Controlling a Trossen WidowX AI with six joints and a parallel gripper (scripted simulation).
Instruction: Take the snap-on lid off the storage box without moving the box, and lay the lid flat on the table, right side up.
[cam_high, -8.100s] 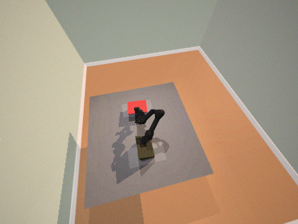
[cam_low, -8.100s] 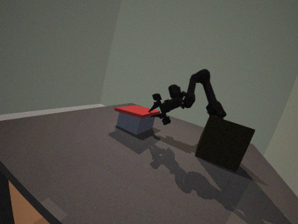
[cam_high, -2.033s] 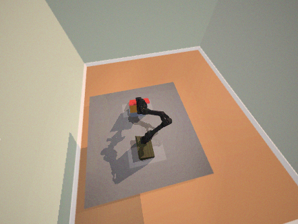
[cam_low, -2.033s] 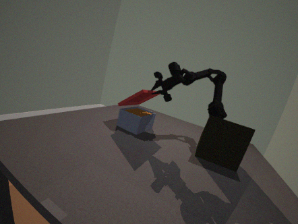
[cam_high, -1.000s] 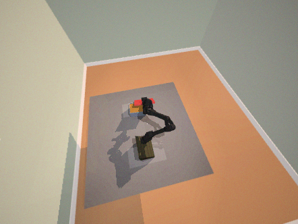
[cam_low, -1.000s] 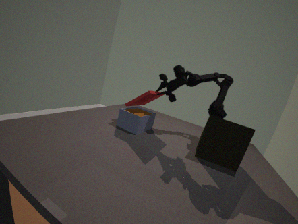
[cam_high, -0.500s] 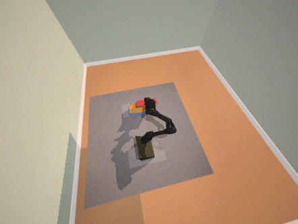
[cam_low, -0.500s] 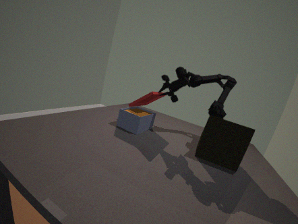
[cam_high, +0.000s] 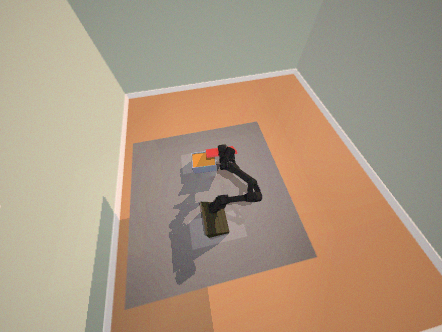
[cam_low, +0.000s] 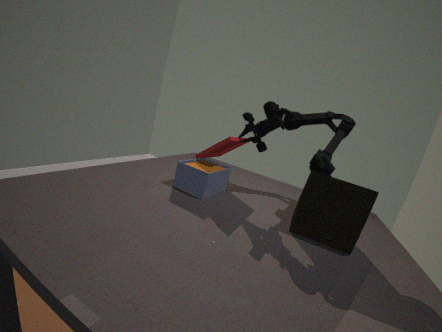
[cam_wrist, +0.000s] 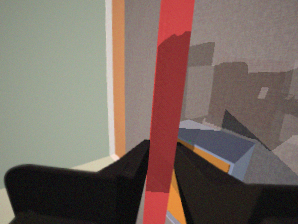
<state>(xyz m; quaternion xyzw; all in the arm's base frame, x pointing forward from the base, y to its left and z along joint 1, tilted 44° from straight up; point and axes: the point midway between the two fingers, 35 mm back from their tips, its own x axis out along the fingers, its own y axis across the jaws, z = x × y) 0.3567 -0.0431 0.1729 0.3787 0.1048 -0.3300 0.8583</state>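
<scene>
The red lid is 7 cm ahead of my gripper tip and 5 cm below it. Round my gripper tip: blue storage box 18 cm below, 15 cm to the left, 6 cm ahead.
</scene>
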